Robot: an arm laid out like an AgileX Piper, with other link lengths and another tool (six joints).
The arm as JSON. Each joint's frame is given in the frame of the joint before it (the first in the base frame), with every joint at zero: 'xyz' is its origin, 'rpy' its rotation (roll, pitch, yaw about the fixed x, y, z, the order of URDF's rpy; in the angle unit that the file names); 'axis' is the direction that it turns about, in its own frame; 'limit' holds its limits. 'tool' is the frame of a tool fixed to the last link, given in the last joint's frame.
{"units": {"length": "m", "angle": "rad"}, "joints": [
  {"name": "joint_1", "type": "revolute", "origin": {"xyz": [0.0, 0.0, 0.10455], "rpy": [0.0, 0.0, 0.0]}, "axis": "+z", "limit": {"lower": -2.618, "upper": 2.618}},
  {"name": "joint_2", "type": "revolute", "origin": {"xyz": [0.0, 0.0, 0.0], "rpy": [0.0, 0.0, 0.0]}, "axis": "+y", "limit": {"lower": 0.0, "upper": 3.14}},
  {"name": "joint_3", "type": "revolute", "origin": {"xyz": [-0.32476, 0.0, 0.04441], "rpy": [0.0, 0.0, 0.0]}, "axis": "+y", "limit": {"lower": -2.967, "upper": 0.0}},
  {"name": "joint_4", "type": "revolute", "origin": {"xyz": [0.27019, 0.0, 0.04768], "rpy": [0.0, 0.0, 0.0]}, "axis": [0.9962, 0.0, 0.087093], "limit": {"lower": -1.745, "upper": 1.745}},
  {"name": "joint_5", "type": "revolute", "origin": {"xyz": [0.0, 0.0, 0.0], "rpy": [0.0, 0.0, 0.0]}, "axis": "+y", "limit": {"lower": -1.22, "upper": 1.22}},
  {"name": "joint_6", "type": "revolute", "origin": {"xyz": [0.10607, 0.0, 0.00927], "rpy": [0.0, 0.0, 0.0]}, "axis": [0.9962, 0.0, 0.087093], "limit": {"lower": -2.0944, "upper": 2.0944}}
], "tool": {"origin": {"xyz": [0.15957, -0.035, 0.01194], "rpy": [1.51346, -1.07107, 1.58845]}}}
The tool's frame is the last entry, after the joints.
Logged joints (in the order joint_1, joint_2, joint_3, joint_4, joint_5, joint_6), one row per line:
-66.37 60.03 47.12 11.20 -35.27 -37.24
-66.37 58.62 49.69 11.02 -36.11 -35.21
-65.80 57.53 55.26 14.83 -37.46 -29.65
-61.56 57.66 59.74 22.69 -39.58 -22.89
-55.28 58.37 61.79 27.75 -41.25 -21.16
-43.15 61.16 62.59 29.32 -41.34 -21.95
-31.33 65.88 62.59 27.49 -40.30 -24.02
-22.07 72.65 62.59 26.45 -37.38 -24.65
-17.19 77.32 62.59 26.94 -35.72 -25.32
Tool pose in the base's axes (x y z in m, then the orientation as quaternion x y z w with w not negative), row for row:
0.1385 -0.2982 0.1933 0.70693 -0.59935 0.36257 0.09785
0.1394 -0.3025 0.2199 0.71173 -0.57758 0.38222 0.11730
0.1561 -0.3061 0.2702 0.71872 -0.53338 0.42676 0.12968
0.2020 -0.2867 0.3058 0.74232 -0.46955 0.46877 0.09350
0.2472 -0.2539 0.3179 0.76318 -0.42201 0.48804 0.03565
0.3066 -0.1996 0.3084 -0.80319 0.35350 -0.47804 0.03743
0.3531 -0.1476 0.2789 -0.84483 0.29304 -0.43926 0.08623
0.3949 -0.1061 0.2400 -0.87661 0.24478 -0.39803 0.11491
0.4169 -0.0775 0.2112 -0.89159 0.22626 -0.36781 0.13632
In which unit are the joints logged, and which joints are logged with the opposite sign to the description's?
The joints are logged in degrees. Opposite sign: joint_3, joint_5, joint_6.
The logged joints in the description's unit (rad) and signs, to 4 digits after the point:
-1.1584 1.0477 -0.8224 0.1955 0.6156 0.6500
-1.1584 1.0231 -0.8673 0.1923 0.6302 0.6145
-1.1484 1.0041 -0.9645 0.2588 0.6538 0.5175
-1.0744 1.0064 -1.0427 0.3960 0.6908 0.3995
-0.9648 1.0187 -1.0784 0.4843 0.7199 0.3693
-0.7531 1.0674 -1.0924 0.5117 0.7215 0.3831
-0.5468 1.1498 -1.0924 0.4798 0.7034 0.4192
-0.3852 1.2680 -1.0924 0.4616 0.6524 0.4302
-0.3000 1.3495 -1.0924 0.4702 0.6234 0.4419

